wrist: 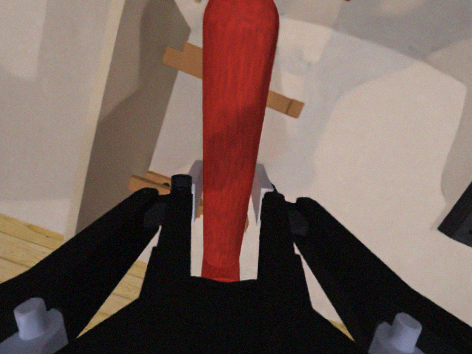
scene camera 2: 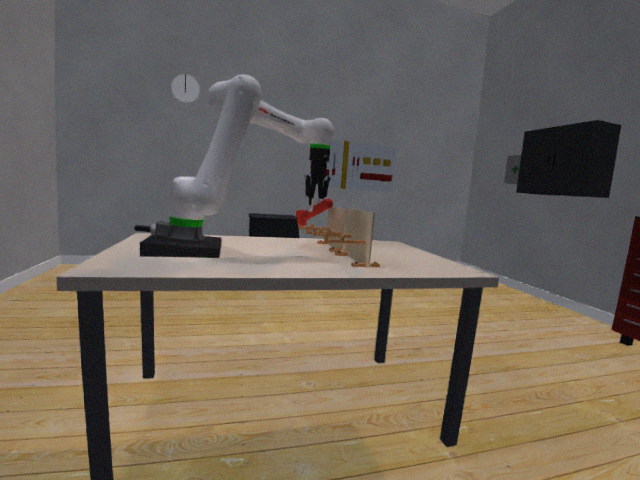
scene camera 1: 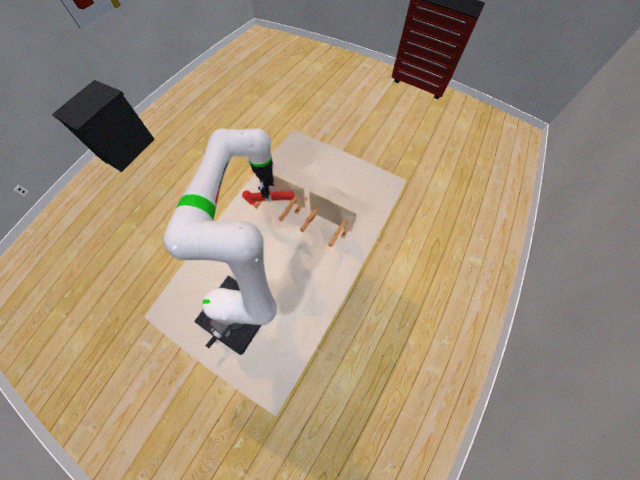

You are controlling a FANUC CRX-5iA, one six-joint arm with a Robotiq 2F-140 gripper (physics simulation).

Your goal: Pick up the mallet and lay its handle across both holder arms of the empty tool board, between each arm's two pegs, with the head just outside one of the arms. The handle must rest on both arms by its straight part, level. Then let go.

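Frame: origin at the arm's base, x ahead, y left, z up, level; metres.
Seen in the pictures: gripper, fingertip midpoint: (wrist: 228, 176) (scene camera 2: 314, 212) (scene camera 1: 270, 197); arm's base at its link origin: (scene camera 2: 185, 239).
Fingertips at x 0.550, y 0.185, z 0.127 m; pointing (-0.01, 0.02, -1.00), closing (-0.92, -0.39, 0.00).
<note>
Offsets run from my fingertips to a thing's middle. "spot": to the spot under its first point. Level surfaces: height alone.
The red mallet {dx -0.004, dy +0.009, dz +0.003 m} (scene camera 1: 281, 195) (scene camera 2: 316, 210) (wrist: 234, 115) hangs in my gripper (scene camera 1: 265, 194) (scene camera 2: 313, 204) (wrist: 228, 176), which is shut on its handle. It is above the arms of the left tool board {dx +0.055, dy +0.006, dz -0.071 m} (scene camera 1: 287, 185) (scene camera 2: 336, 219) (wrist: 117, 130). The head {spot: dx -0.056, dy +0.098, dz -0.017 m} (scene camera 1: 249, 197) (scene camera 2: 302, 217) is at the outer left side in scene camera 1, above the outer arm (scene camera 1: 256, 205). The handle's free end reaches over the inner arm (scene camera 1: 287, 208) (wrist: 286, 103). The handle is turned relative to the board. In scene camera 2 it slants, free end higher. The head is hidden in the wrist view.
A second tool board {dx +0.081, dy -0.286, dz -0.066 m} (scene camera 1: 333, 209) (scene camera 2: 358, 235) stands beside the left one, with its two arms (scene camera 1: 308, 219) (scene camera 1: 337, 233) sticking out towards the robot base (scene camera 1: 242, 338) (scene camera 2: 180, 246). Both boards stand on the pale table {dz -0.168 m} (scene camera 1: 206, 268) (scene camera 2: 258, 271).
</note>
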